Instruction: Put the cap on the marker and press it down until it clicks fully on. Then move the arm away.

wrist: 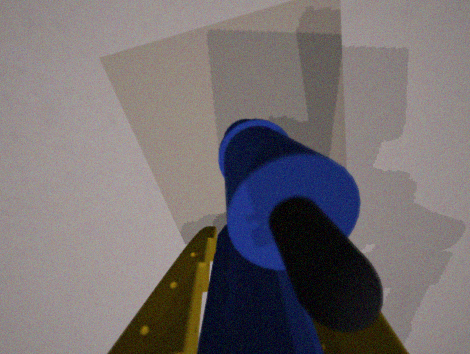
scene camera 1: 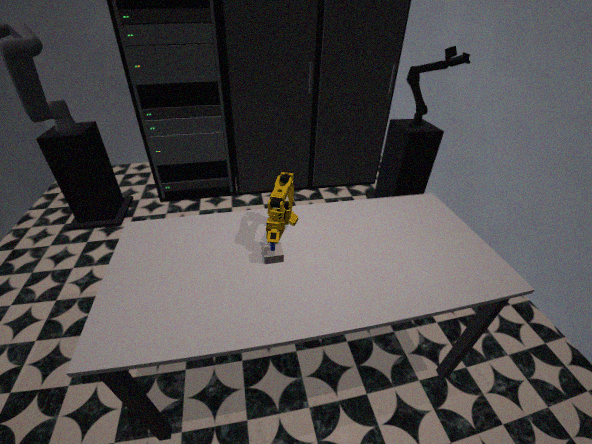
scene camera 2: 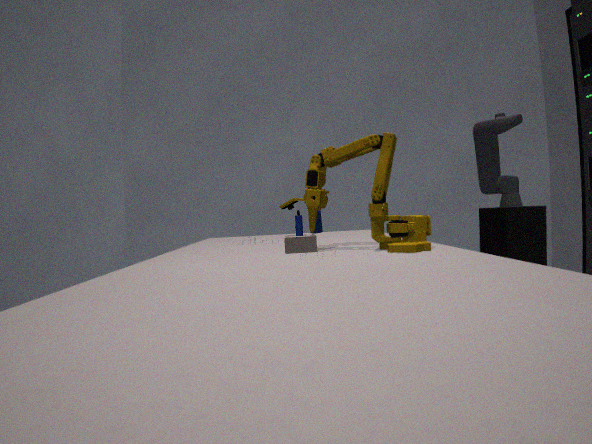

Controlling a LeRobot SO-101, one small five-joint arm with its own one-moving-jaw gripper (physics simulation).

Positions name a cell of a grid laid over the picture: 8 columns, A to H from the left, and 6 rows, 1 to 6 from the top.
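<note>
Looking through the wrist view, I can see a pale block (wrist: D2), and with it a black marker tip (wrist: F5).
</note>
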